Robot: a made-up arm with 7 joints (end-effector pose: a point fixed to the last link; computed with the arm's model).
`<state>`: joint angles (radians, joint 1 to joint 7).
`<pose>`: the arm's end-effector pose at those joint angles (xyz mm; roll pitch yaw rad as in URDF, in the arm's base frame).
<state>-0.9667 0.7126 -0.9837 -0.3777 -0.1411 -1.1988 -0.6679</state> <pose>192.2 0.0 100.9 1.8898 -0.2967 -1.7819</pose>
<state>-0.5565 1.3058 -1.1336 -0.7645 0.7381 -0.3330 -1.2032</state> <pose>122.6 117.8 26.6 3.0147 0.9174 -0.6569</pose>
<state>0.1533 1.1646 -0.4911 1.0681 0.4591 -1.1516 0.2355</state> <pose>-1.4 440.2 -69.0 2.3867 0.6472 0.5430</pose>
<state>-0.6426 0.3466 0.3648 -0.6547 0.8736 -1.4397 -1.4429</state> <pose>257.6 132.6 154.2 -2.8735 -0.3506 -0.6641</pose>
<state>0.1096 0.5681 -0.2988 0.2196 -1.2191 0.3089 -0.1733</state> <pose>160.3 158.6 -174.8 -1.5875 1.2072 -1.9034</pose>
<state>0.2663 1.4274 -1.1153 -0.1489 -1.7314 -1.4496 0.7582</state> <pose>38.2 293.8 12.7 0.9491 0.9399 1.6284</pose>
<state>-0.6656 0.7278 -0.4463 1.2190 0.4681 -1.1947 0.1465</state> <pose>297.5 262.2 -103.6 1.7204 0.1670 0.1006</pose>
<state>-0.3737 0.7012 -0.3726 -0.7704 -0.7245 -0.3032 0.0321</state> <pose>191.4 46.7 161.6 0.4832 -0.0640 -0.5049</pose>
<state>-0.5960 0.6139 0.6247 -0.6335 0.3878 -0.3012 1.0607</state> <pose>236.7 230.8 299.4 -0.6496 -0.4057 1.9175</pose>
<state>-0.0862 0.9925 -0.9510 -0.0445 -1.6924 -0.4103 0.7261</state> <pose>150.7 159.9 -104.8 2.4826 1.2714 2.6581</pose>
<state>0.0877 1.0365 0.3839 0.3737 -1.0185 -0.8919 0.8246</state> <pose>217.6 438.2 142.2 0.0920 0.2395 1.4708</pose>
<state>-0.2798 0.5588 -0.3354 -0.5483 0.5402 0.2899 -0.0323</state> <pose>284.2 63.2 37.1 1.5414 -0.0927 0.3743</pose>
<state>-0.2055 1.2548 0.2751 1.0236 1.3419 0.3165 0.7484</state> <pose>176.9 607.0 150.8 -2.6846 -1.2125 0.1913</pose>
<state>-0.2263 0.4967 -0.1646 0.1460 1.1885 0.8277 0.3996</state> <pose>306.7 263.0 -99.9 2.0380 -0.7493 1.3325</pose>
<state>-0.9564 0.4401 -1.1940 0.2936 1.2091 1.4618 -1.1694</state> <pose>390.6 13.1 -38.2 2.7855 -0.0320 1.1323</pose>
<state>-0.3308 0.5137 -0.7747 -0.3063 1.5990 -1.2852 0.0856</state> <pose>143.9 18.6 -83.5 2.3473 -0.1556 -1.5749</pose>
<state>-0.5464 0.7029 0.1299 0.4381 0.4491 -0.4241 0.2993</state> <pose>392.4 282.2 43.6 1.3254 -0.3376 0.8240</pose>
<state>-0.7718 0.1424 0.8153 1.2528 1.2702 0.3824 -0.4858</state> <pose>326.1 202.7 -229.6 2.9397 0.8346 1.9118</pose>
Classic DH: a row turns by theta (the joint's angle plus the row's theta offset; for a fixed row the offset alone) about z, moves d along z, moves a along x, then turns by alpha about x. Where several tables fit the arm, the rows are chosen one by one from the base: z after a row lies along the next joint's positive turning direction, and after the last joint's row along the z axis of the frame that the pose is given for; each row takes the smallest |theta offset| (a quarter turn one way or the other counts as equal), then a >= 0, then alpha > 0; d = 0 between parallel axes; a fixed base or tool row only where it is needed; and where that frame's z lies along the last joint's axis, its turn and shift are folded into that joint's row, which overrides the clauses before.
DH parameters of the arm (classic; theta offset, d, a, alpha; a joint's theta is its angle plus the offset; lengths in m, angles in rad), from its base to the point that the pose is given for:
base (fixed): -0.071 0.2122 -0.0039 -1.3004
joint 1: -1.3111 0.0621 0 -1.5708
joint 2: 1.2915 -0.0091 -0.04 1.5708
joint 3: 1.5708 -0.2908 0.0499 -1.5708
joint 4: -1.5708 0 0.0021 -1.5708
joint 5: 0 0.1934 -0.0239 1.5708
joint 6: 1.5708 -0.029 0.0697 1.5708
joint 7: 1.0158 0.0072 -0.001 0.9567
tool (fixed): -0.8349 0.0236 0 0

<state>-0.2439 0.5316 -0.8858 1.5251 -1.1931 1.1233 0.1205</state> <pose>-39.7 269.1 -275.1 -3.1303 -0.2896 3.0505</pose>
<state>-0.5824 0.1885 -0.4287 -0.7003 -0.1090 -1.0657 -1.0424</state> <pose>155.5 -13.9 147.5 2.2095 -0.7968 -1.7200</pose>
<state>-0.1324 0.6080 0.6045 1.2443 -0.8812 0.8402 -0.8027</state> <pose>105.3 399.0 -199.7 -1.8333 0.7850 -1.4125</pose>
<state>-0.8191 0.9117 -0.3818 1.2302 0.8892 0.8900 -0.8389</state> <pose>305.3 474.1 4.5 2.9894 -0.1560 2.1318</pose>
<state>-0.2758 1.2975 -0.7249 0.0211 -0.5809 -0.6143 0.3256</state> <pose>232.8 225.9 6.9 1.2537 0.3674 0.3364</pose>
